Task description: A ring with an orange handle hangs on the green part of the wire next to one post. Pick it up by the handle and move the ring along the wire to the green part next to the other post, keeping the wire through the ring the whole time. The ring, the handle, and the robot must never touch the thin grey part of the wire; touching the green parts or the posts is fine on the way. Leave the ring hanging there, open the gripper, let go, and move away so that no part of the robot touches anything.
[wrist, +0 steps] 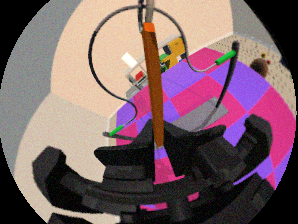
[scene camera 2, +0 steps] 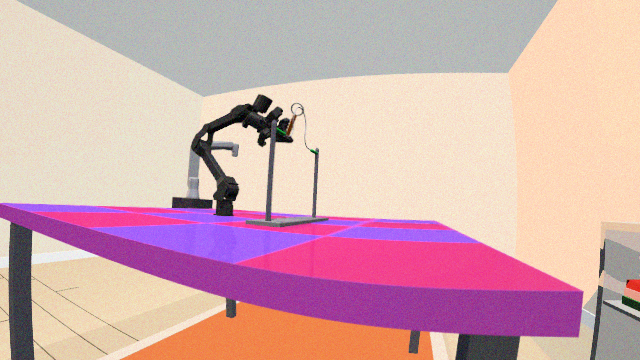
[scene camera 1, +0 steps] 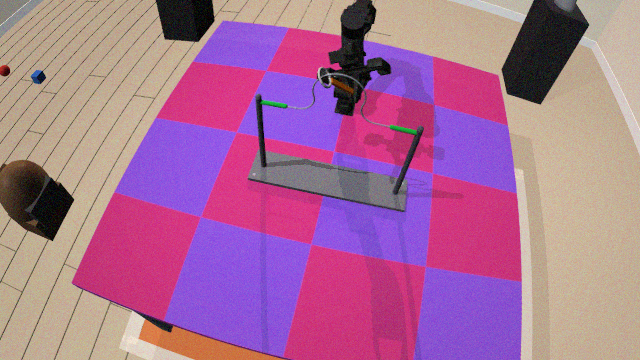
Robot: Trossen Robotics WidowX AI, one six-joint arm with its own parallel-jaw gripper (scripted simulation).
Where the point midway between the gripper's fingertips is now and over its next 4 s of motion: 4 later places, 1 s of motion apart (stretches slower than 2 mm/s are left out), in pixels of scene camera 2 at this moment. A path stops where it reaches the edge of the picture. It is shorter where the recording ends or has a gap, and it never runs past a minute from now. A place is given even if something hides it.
My gripper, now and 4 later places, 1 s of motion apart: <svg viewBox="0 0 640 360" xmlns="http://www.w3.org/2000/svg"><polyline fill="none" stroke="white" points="292,141 289,141 286,138 284,131 282,122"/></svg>
